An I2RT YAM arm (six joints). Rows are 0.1 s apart.
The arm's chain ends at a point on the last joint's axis. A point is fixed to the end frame.
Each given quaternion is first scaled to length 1.
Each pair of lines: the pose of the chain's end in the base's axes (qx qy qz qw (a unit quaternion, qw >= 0); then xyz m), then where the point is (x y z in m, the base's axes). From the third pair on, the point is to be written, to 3 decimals.
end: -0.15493 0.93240 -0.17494 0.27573 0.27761 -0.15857 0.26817
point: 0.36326 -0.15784 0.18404
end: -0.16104 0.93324 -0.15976 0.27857 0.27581 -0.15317 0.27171
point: 0.36124 -0.14849 0.18748
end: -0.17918 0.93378 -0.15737 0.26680 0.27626 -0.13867 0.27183
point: 0.359 -0.132 0.185
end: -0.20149 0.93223 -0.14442 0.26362 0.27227 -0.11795 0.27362
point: 0.353 -0.107 0.186
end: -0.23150 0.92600 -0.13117 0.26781 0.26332 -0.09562 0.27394
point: 0.343 -0.078 0.186
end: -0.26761 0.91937 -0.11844 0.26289 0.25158 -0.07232 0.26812
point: 0.328 -0.049 0.178
